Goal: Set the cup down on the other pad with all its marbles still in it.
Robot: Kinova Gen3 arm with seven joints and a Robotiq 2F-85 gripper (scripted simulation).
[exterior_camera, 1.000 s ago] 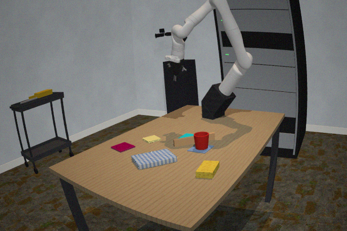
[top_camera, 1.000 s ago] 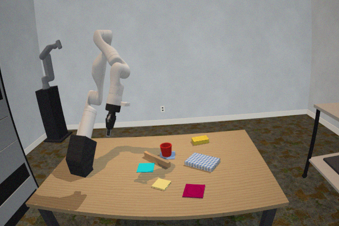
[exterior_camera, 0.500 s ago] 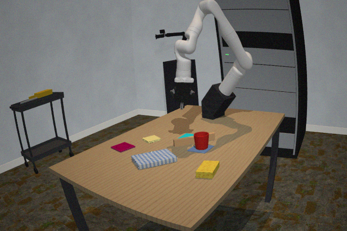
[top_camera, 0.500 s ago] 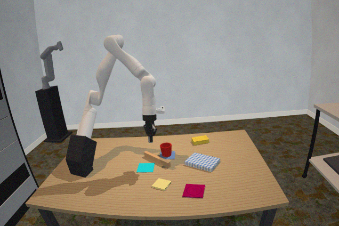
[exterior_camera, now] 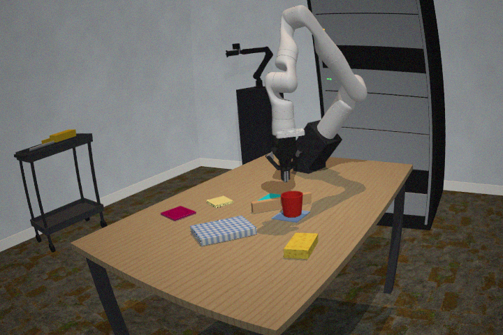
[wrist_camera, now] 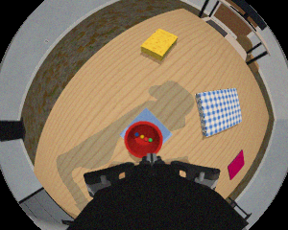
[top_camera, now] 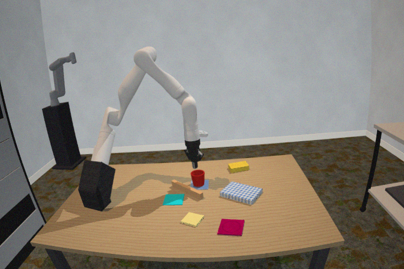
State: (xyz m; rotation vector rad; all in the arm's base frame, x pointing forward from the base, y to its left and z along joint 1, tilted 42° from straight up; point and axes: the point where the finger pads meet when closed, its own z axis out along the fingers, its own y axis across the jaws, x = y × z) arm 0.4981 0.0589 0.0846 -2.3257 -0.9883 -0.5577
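Now: the red cup 11 cm below my hand and 2 cm to the left of it. Also, from my hand: wooden rail (13 cm below, 5 cm to the right, 5 cm behind).
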